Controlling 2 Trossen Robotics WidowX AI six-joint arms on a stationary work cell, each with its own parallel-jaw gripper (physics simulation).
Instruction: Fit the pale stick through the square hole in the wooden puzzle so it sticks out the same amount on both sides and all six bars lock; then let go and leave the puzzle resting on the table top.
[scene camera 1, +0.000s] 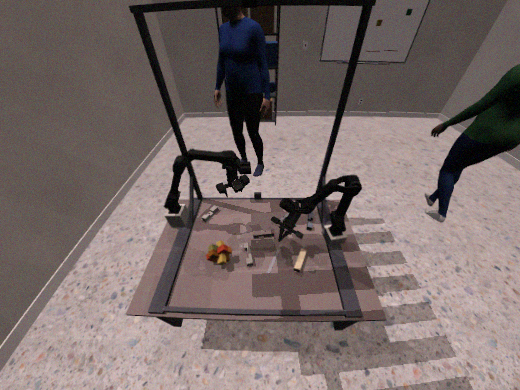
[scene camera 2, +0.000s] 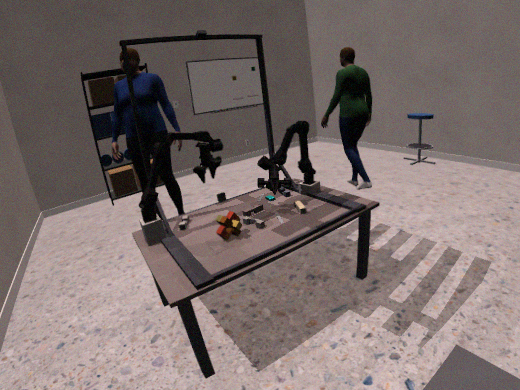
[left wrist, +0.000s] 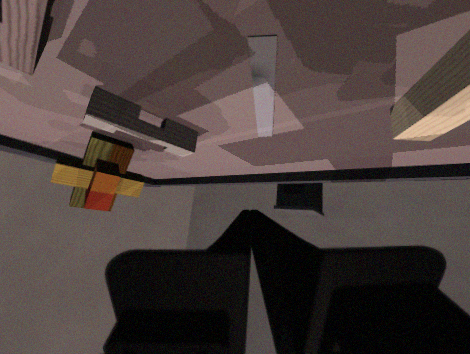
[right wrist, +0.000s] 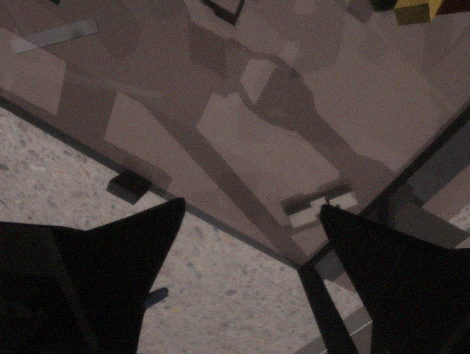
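Pixels of known places: left gripper, between the fingertips: (scene camera 1: 278, 241) (scene camera 2: 274, 194) (left wrist: 249, 217); right gripper, between the fingertips: (scene camera 1: 234, 194) (scene camera 2: 208, 180) (right wrist: 252, 207); left arm's base, origin of its link: (scene camera 1: 335, 231) (scene camera 2: 309, 182); right arm's base, origin of its link: (scene camera 1: 175, 209) (scene camera 2: 149, 219).
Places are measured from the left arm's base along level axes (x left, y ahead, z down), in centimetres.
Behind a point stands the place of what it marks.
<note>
The wooden puzzle (scene camera 1: 220, 252) (scene camera 2: 229, 225) (left wrist: 100, 179), a knot of red, orange, yellow and green bars, rests on the table left of the middle. The pale stick (scene camera 1: 300, 259) {x 11.6, y 24.5, z 3.7 cm} (scene camera 2: 299, 206) {x 13.0, y 26.6, z 3.7 cm} (left wrist: 403, 116) {x 14.2, y 28.2, z 5.0 cm} lies flat on the table at the right, apart from the puzzle. My left gripper (scene camera 1: 282, 236) {x 3.6, y 35.3, z -4.7 cm} (scene camera 2: 274, 191) {x 3.6, y 35.3, z -4.7 cm} (left wrist: 249, 217) {x 3.6, y 35.3, z -4.7 cm} is shut and empty, and hangs a little above the table between a dark notched bar (scene camera 1: 263, 234) {x -7.6, y 41.6, z 4.0 cm} (scene camera 2: 253, 210) {x -7.5, y 42.5, z 4.7 cm} (left wrist: 142, 119) and the stick. My right gripper (scene camera 1: 231, 188) {x -26.5, y 56.1, z -14.3 cm} (scene camera 2: 206, 172) {x -26.5, y 56.1, z -14.3 cm} (right wrist: 252, 207) {x -26.5, y 56.1, z -14.3 cm} is open and empty, high over the table's back edge.
A grey block (scene camera 1: 248, 255) {x 4.6, y 52.1, z 3.9 cm} (scene camera 2: 254, 221) {x 3.7, y 52.1, z 4.6 cm}, a flat grey strip (scene camera 1: 271, 265) {x 11.1, y 40.3, z 6.7 cm} (left wrist: 263, 84) {x 6.2, y 37.1, z 6.7 cm}, a pale notched piece (scene camera 1: 210, 213) {x -30.5, y 74.5, z 5.1 cm} (right wrist: 319, 207) {x -31.0, y 74.9, z 5.2 cm}, a teal item (scene camera 2: 270, 197) {x -14.2, y 21.8, z 5.3 cm} and a small black cube (scene camera 1: 257, 195) {x -39.6, y 40.7, z 2.4 cm} (right wrist: 128, 186) {x -39.7, y 40.8, z 2.0 cm} lie about. A person in blue (scene camera 1: 243, 77) stands behind; one in green (scene camera 2: 353, 100) walks by.
</note>
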